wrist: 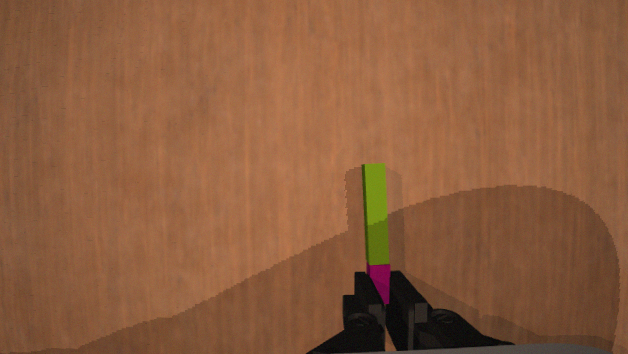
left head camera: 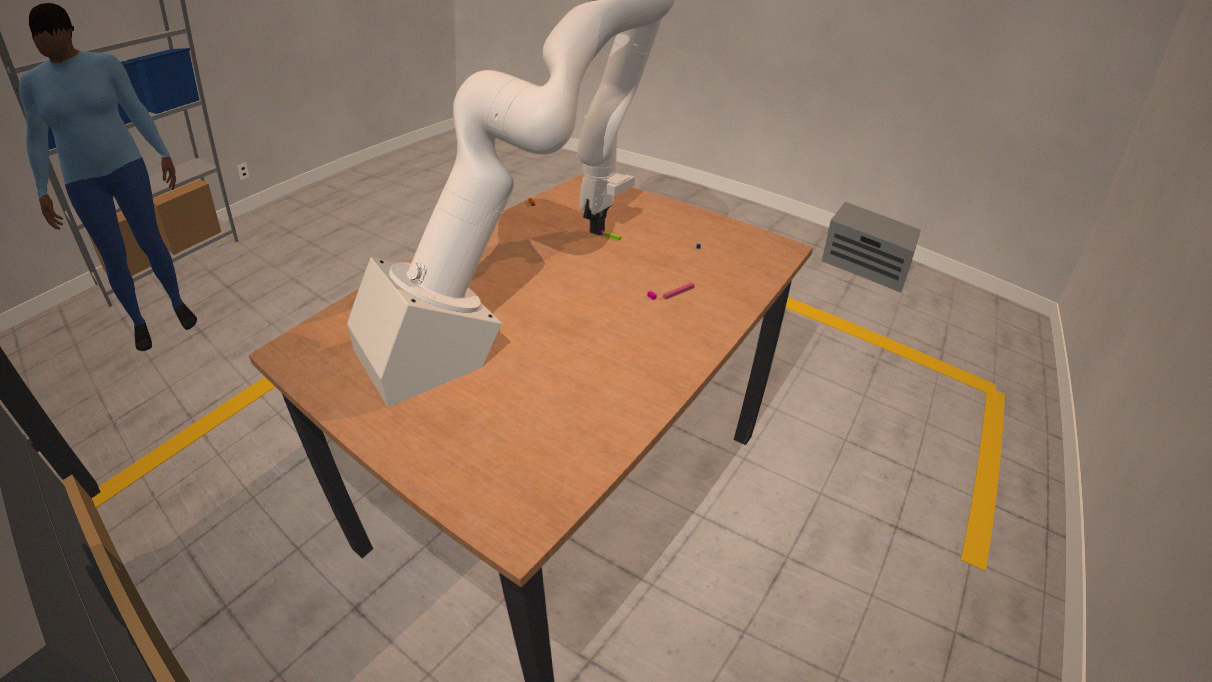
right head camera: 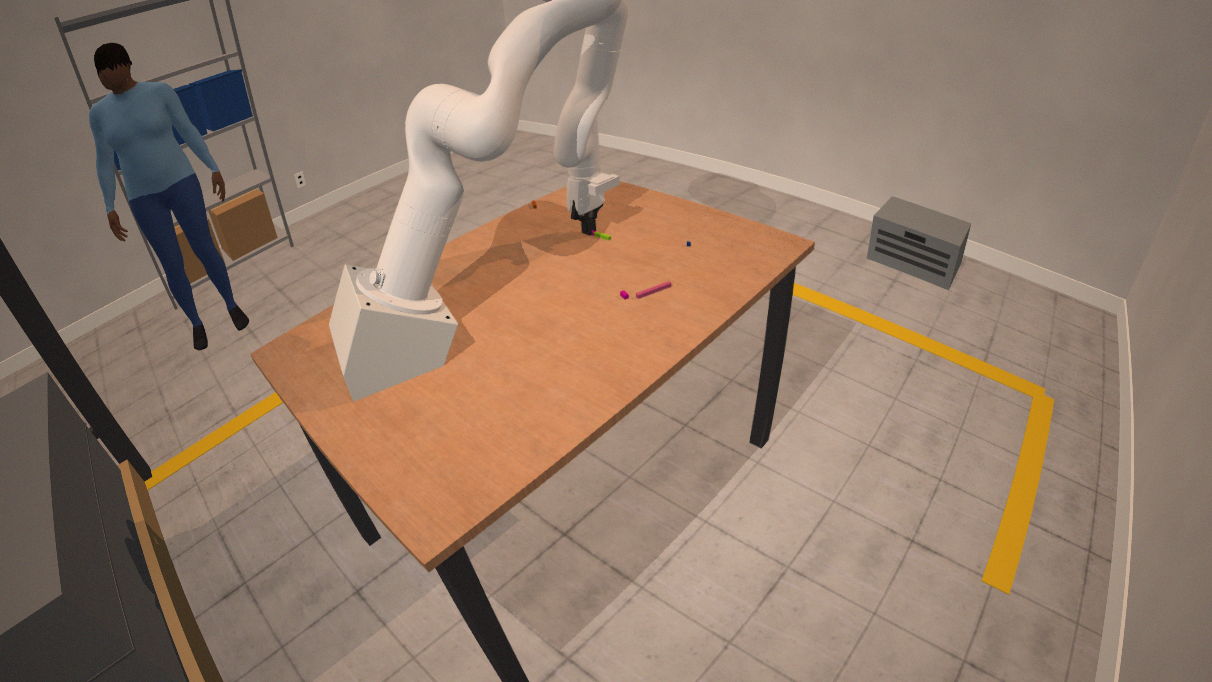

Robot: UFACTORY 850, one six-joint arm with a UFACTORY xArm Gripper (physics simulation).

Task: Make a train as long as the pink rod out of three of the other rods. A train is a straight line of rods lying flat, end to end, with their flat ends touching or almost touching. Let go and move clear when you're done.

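My gripper (left head camera: 597,231) (right head camera: 588,231) (wrist: 376,298) is low over the table, shut on a short purple rod (wrist: 378,274). That rod's far end meets the near end of the lime green rod (left head camera: 612,236) (right head camera: 602,236) (wrist: 376,215), in line with it, with no gap visible in the wrist view. The fingers hide part of the purple rod. The long pink rod (left head camera: 678,290) (right head camera: 653,289) lies apart, with a short magenta rod (left head camera: 651,295) (right head camera: 623,294) near its left end. A small blue rod (left head camera: 698,245) (right head camera: 688,243) and a small orange rod (left head camera: 531,201) (right head camera: 533,204) lie separately.
The wooden table (left head camera: 542,441) (right head camera: 508,424) carries the white robot base (left head camera: 423,347) (right head camera: 394,343). A person (left head camera: 93,118) (right head camera: 152,152) stands on the floor beyond the table's left side, by a shelf. A grey box (left head camera: 871,245) (right head camera: 918,241) is on the floor at the right.
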